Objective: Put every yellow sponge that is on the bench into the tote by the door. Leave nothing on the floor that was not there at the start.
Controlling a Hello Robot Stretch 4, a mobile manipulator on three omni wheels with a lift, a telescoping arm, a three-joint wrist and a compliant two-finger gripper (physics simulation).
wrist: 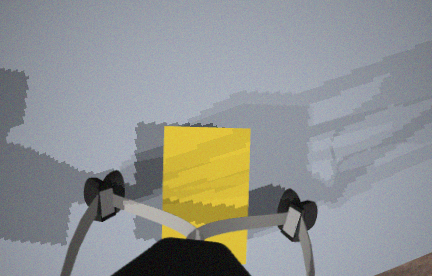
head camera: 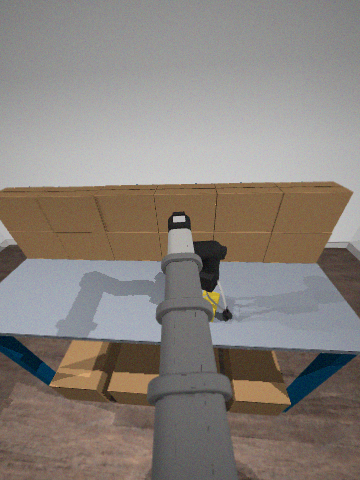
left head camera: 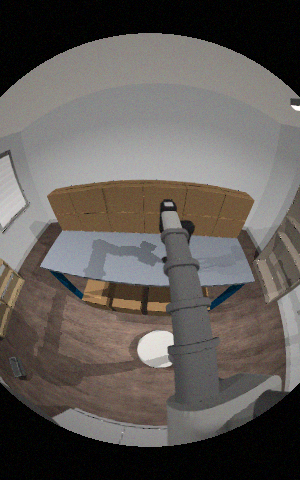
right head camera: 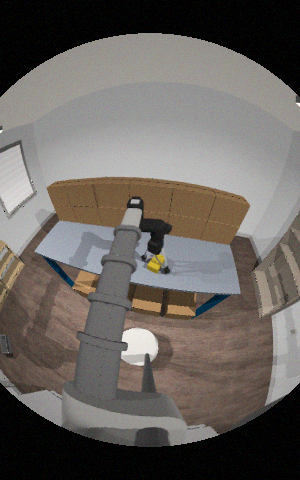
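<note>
A yellow sponge lies on the pale blue-grey bench, partly behind the arm in the head view. My gripper is open above the bench, fingers wide apart with the sponge's near part between them in the wrist view; a gap shows on each side. The sponge's long sides run nearly upright in that view. The arm hides the sponge in the left head view and one fingertip in the head view. I cannot identify the tote by the door.
Brown boxes line the bench's back edge; more boxes stand underneath. A white round object is on the floor in front. A small grey object lies at far left. Shelving stands at both sides.
</note>
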